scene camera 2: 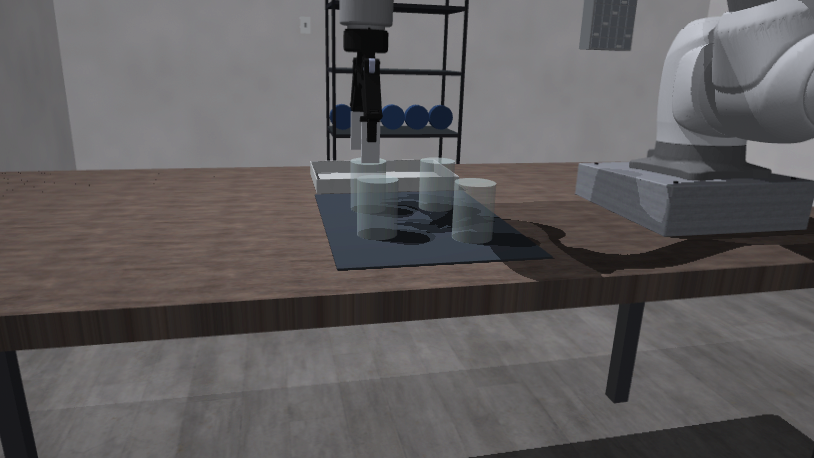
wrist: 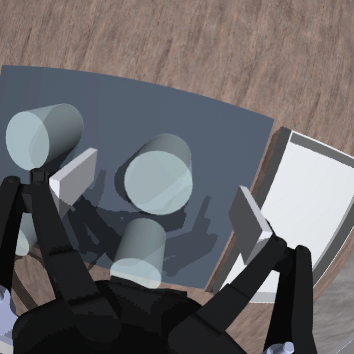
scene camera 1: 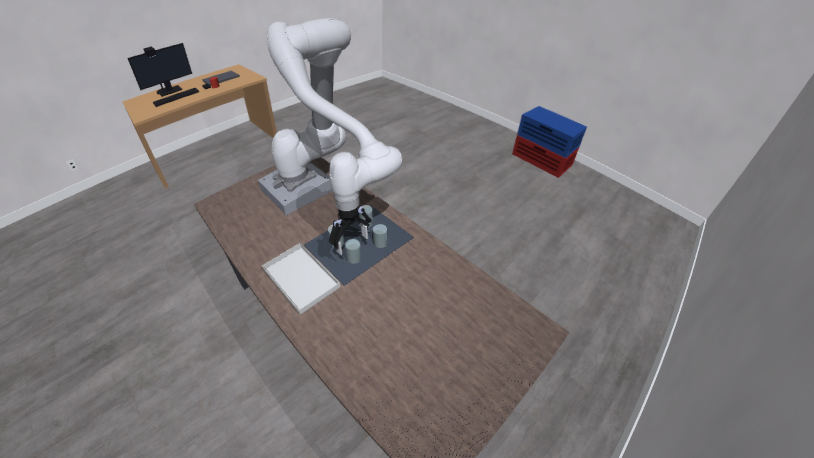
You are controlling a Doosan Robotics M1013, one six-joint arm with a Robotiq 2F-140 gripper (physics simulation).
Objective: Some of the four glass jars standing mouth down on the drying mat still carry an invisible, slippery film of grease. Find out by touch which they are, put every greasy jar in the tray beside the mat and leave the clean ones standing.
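Where they show: gripper, fingertip midpoint: (scene camera 2: 364, 155) (wrist: 164, 182) (scene camera 1: 352, 244); arm's base, origin of the base link: (scene camera 2: 696, 171) (scene camera 1: 294, 177).
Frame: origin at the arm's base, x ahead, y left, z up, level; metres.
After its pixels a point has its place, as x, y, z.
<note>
My gripper (scene camera 1: 352, 239) @(0.620, -0.117, 0.022) (scene camera 2: 363, 153) @(0.620, -0.117, 0.022) (wrist: 164, 182) @(0.620, -0.117, 0.022) is open and empty, its fingertips on opposite sides of one glass jar (scene camera 1: 352, 252) @(0.636, -0.134, -0.002) (scene camera 2: 368, 185) (wrist: 158, 182) @(0.615, -0.112, 0.013), near the height of its top. A second jar (scene camera 1: 379, 236) @(0.650, 0.010, -0.001) (scene camera 2: 377, 213) @(0.636, 0.065, -0.033) (wrist: 27, 140) @(0.631, 0.031, 0.013) stands outside the left finger in the wrist view. A third jar (scene camera 2: 437, 193) @(0.494, -0.072, -0.041) (wrist: 142, 245) @(0.518, -0.106, -0.012) is partly hidden by the gripper in scene camera 1. The fourth jar (scene camera 1: 366, 211) @(0.500, 0.073, 0.013) (scene camera 2: 473, 213) @(0.499, 0.108, -0.028) (wrist: 25, 237) @(0.498, 0.050, 0.012) stands nearest the arm's base in scene camera 2. All four stand upright on the dark mat (scene camera 1: 344, 276) @(0.660, -0.208, -0.075) (scene camera 2: 352, 256) @(0.686, 0.128, -0.076) (wrist: 115, 95) @(0.679, -0.036, -0.076). The white tray (scene camera 1: 319, 299) @(0.683, -0.358, -0.067) (scene camera 2: 333, 186) @(0.655, -0.252, -0.064) (wrist: 312, 200) @(0.594, -0.349, -0.076) holds no jar.
The wooden table (scene camera 1: 432, 319) @(1.059, -0.109, -0.079) (scene camera 2: 170, 239) @(0.939, -0.006, -0.079) (wrist: 165, 35) @(0.765, -0.082, -0.078) carries the mat, the tray and the arm's grey base block (scene camera 1: 284, 199) @(0.113, -0.140, -0.010) (scene camera 2: 734, 207) @(0.036, 0.135, -0.032). The tray's low walls stand right beside the mat. A shelf rack (scene camera 2: 463, 85) stands behind the table in scene camera 2.
</note>
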